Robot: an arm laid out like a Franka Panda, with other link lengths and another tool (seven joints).
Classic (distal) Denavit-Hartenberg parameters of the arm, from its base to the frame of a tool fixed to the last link. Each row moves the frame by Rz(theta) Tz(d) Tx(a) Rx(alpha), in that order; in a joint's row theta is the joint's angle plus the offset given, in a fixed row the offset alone. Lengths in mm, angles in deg.
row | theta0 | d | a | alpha
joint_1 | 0 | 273.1 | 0 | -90
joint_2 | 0 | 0 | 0 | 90
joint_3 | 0 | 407.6 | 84.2 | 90
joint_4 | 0 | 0 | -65.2 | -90
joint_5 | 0 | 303.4 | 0 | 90
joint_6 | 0 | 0 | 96.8 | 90
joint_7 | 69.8 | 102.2 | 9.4 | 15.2
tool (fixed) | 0 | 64.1 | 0 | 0
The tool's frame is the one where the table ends.
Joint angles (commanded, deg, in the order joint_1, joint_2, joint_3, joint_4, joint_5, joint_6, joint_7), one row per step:
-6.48 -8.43 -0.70 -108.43 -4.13 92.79 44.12
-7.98 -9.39 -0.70 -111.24 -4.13 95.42 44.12
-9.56 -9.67 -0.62 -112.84 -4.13 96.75 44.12
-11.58 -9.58 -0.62 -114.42 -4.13 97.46 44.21
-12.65 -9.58 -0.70 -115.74 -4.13 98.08 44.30
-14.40 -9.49 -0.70 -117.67 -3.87 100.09 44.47
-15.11 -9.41 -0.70 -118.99 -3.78 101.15 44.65
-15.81 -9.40 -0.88 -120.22 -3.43 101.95 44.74
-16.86 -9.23 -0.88 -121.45 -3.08 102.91 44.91
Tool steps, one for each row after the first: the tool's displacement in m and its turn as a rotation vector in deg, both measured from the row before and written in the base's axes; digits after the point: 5 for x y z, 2 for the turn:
-0.00643 -0.00979 -0.00851 -0.06 -0.77 -1.31
-0.00442 -0.01003 -0.00707 0.01 -0.01 -1.41
-0.00624 -0.01349 -0.01054 0.19 0.94 -2.06
-0.00484 -0.00730 -0.00819 0.17 0.68 -1.19
-0.00396 -0.01089 -0.01106 0.26 -0.06 -1.86
-0.00290 -0.00406 -0.00809 0.17 0.30 -0.85
-0.00406 -0.00440 -0.00744 0.47 0.32 -1.04
-0.00371 -0.00561 -0.00829 0.43 0.32 -1.29

